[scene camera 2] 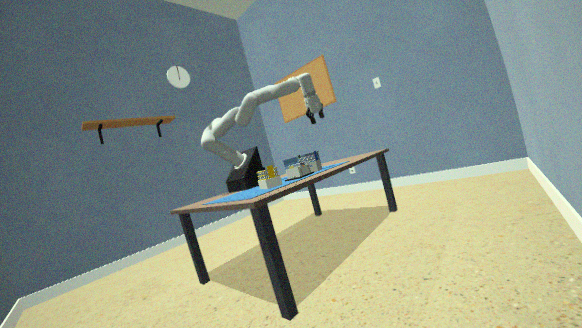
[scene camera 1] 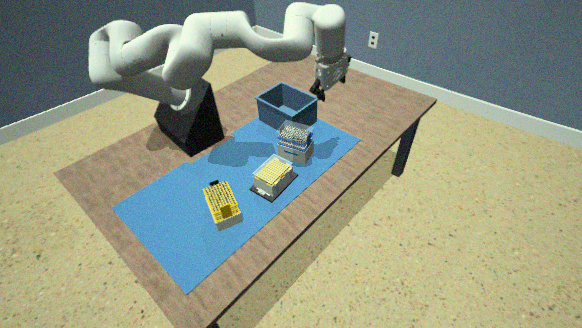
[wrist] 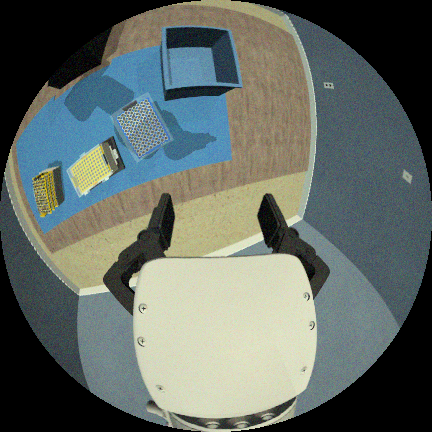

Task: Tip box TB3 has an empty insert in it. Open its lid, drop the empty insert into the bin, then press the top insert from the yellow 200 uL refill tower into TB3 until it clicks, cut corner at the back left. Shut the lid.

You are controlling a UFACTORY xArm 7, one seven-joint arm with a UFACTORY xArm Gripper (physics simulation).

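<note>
A pale tip box point(scene camera 1: 270, 185) point(scene camera 2: 298, 172) point(wrist: 94, 168), apparently TB3, stands on a dark base in the middle of the mat. Its clear lid looks shut over a yellow grid; whether that insert holds tips cannot be told. The yellow refill tower point(scene camera 1: 222, 201) point(scene camera 2: 270, 182) point(wrist: 46, 192) stands to its left in scene camera 1, with stacked yellow inserts on a pale base. The blue open-topped bin point(scene camera 1: 271, 111) point(wrist: 202, 92) stands at the mat's far end. My gripper point(scene camera 1: 330, 87) point(scene camera 2: 317, 119) point(wrist: 217, 203) is open and empty, high above the table beyond the bin and boxes.
A blue-and-white tip tower point(scene camera 1: 296, 151) point(scene camera 2: 313, 163) point(wrist: 143, 128) with a clear cover stands between the tip box and the bin. The blue mat point(scene camera 1: 165, 240) point(wrist: 207, 145) lies on the wooden table point(scene camera 1: 385, 100) point(wrist: 270, 125). The arm's black pedestal point(scene camera 1: 187, 125) point(scene camera 2: 245, 172) stands at the table's back.
</note>
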